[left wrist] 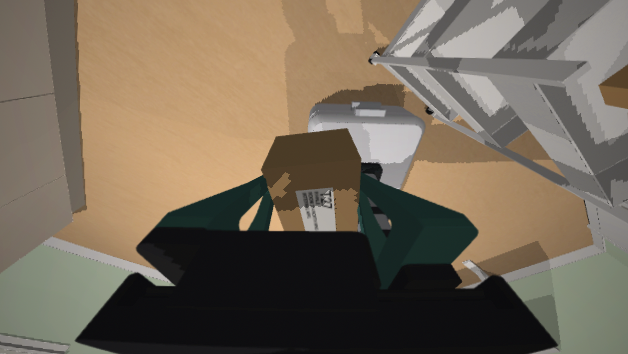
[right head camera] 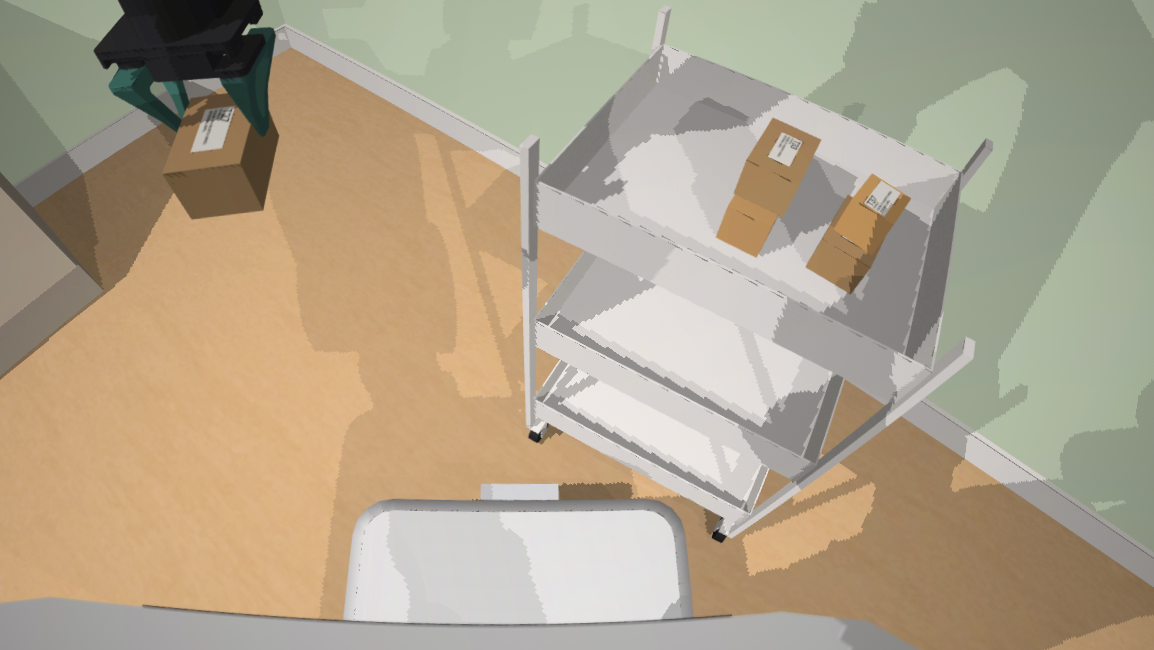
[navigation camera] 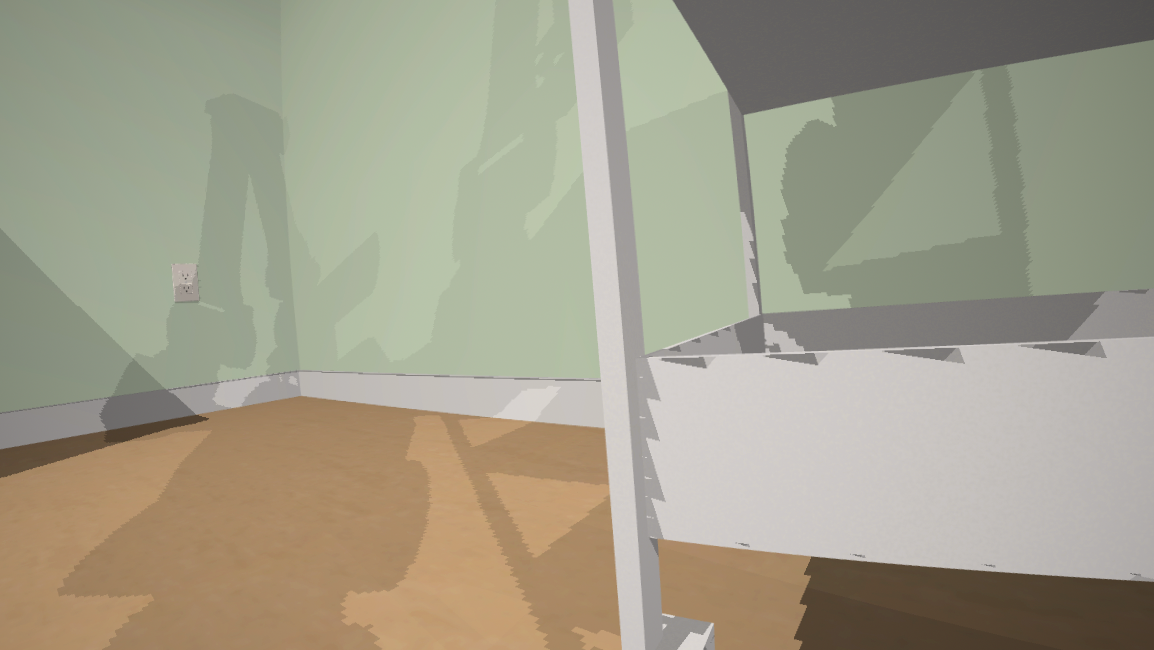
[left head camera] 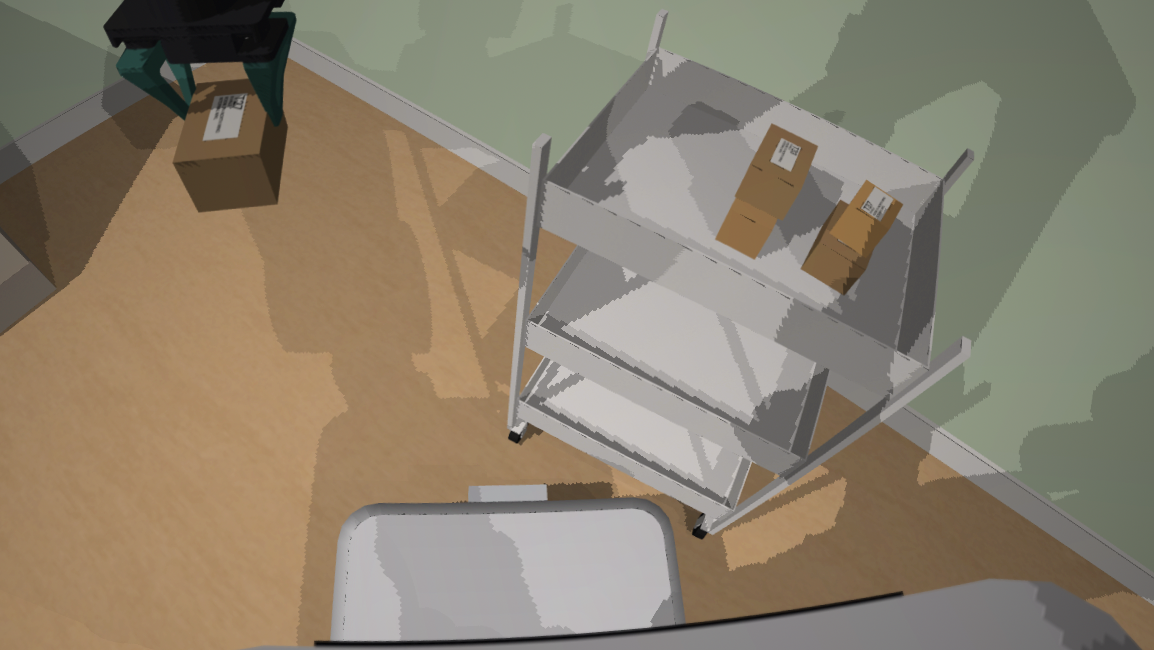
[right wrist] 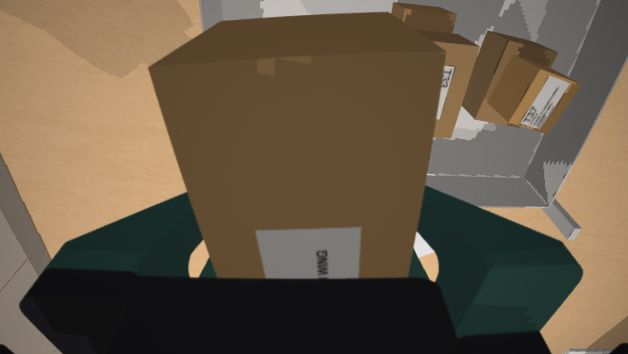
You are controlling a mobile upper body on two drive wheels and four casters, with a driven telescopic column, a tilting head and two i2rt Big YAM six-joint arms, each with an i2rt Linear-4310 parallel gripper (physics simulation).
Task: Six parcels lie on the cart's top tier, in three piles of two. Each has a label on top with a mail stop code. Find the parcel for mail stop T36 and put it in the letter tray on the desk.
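Frame: origin at the left arm's base, x left, y down, z back, level; millimetres.
Where they show: left gripper, fingertip midpoint: point(left wrist: 315, 177) point(right head camera: 228, 133) point(left head camera: 237, 122).
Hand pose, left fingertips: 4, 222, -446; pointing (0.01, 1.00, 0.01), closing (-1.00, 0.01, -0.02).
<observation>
Things, the pixels of their top centre, and the offset from my left fingertips, as dx, dy, dz. "spot": a spot on its surface instead.
- parcel labelled T33, middle of its top: point(right wrist: 433, 93) point(right head camera: 785, 148) point(left head camera: 786, 154) -517, +89, -100
- parcel labelled T37, middle of its top: point(right head camera: 882, 197) point(right wrist: 544, 103) point(left head camera: 877, 203) -613, +91, -37
- cart's corner post, surface spot: point(navigation camera: 609, 282) spot: -242, +626, -64
My left gripper point(left head camera: 230, 121) point(right head camera: 220, 130) point(left wrist: 315, 177) is shut on a brown parcel point(left head camera: 234, 181) point(right head camera: 218, 189) point(left wrist: 315, 150) labelled T27, held away from the cart at the upper left of the head views. My right gripper point(right wrist: 313, 177) is shut on another brown parcel point(right wrist: 300, 125); its label shows "WING", the code is hidden. On the cart's top tier point(left head camera: 646, 234) point(right head camera: 646, 234) point(right wrist: 480, 192), a parcel labelled T33 point(left head camera: 775, 173) point(right head camera: 777, 173) point(right wrist: 462, 85) tops one pile. A parcel labelled T37 point(left head camera: 860, 226) point(right head camera: 864, 222) point(right wrist: 515, 85) tops the other. No T36 label is readable. The letter tray does not show.
The cart's corner post point(navigation camera: 609, 282) and lower tier wall point(navigation camera: 888, 452) stand close in the navigation view. My white base point(left head camera: 452, 573) point(right head camera: 460, 573) point(left wrist: 395, 137) is near the cart. A pale furniture block point(left head camera: 20, 282) point(right head camera: 32, 274) point(left wrist: 30, 125) stands at the left. Green walls rise behind the cart.
</observation>
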